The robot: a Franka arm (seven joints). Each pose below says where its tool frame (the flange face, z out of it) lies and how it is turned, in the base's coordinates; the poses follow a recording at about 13 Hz.
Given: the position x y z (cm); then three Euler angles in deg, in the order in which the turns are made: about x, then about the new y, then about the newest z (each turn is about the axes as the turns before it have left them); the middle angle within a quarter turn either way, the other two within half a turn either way.
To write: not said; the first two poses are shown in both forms.
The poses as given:
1: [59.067 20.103 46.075 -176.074 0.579 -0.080]
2: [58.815 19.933 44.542 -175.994 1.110 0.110]
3: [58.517 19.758 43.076 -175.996 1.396 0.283]
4: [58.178 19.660 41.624 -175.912 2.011 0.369]
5: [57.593 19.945 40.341 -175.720 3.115 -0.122]
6: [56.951 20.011 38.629 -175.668 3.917 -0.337]
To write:
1: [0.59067 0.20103 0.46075 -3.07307 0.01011 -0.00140]
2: [0.58815 0.19933 0.44542 -3.07167 0.01937 0.00192]
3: [0.58517 0.19758 0.43076 -3.07171 0.02436 0.00494]
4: [0.58178 0.19660 0.41624 -3.07024 0.03510 0.00644]
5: [0.57593 0.19945 0.40341 -3.06689 0.05437 -0.00213]
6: [0.56951 0.20011 0.38629 -3.06598 0.06836 -0.00588]
